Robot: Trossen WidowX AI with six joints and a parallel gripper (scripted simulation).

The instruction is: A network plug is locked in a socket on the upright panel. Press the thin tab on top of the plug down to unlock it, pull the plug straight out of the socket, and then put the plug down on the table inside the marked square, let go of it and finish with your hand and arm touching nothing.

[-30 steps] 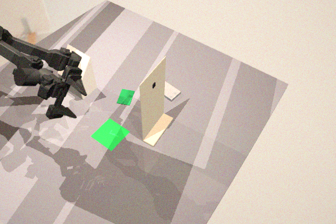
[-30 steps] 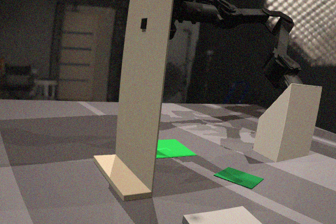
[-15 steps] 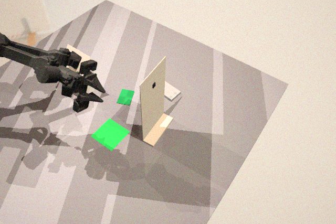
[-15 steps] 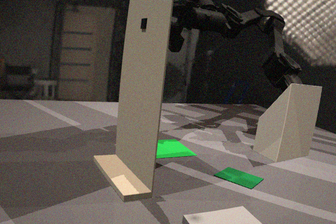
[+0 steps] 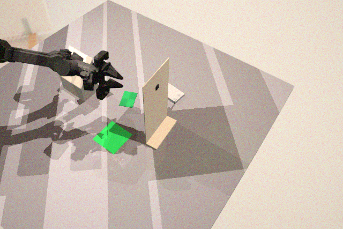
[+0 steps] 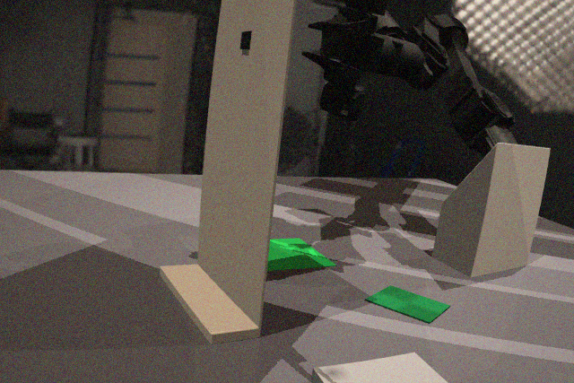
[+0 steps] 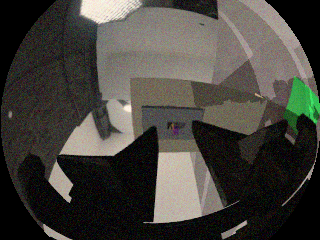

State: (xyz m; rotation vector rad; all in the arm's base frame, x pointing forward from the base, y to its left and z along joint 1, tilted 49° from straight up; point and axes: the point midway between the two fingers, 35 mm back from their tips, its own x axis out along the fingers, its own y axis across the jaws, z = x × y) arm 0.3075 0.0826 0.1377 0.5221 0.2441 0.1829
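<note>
Right now the network plug is 8 cm ahead of my gripper tip, 7 cm to the left of it and 2 cm below it. The rest, counted from my gripper tip: flat grey slab 29 cm below, 28 cm to the left, 1 cm ahead; then upright panel 13 cm below, 10 cm ahead, 7 cm to the left.
</note>
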